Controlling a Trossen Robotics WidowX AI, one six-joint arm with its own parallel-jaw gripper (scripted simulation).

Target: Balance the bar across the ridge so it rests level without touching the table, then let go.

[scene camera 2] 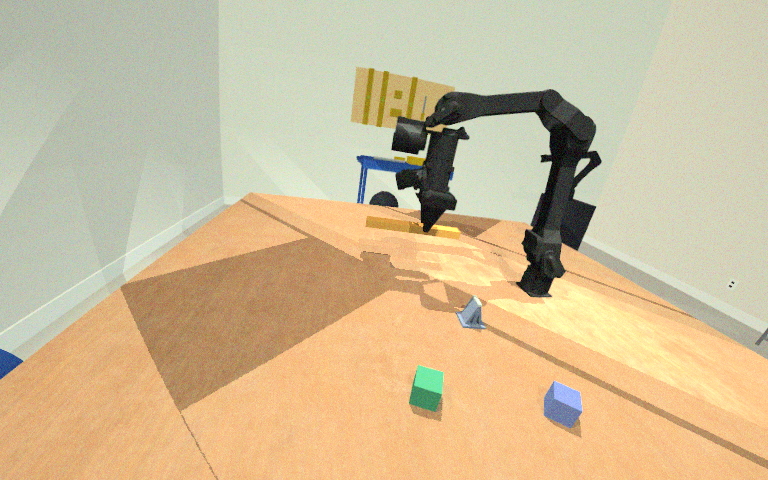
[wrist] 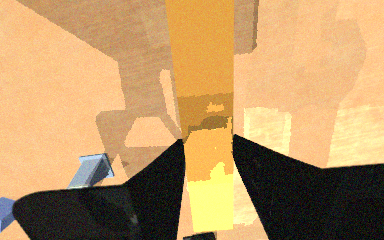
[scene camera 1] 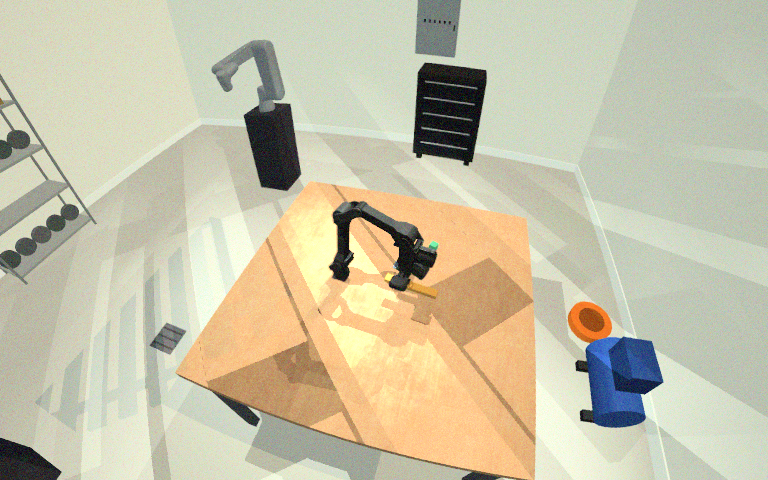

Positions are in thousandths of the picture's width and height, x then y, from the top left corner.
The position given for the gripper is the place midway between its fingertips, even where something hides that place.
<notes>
The gripper (scene camera 2: 553, 478) holds a yellow bar (scene camera 2: 485, 464). Also in view: a green cube (scene camera 2: 557, 809) and a lilac cube (scene camera 2: 732, 843).
The yellow bar also shows in the wrist view (wrist: 527, 194). The gripper also shows in the wrist view (wrist: 540, 594) and in scene camera 1 (scene camera 1: 527, 591). The wrist view misses the green cube: it is out of frame.
</notes>
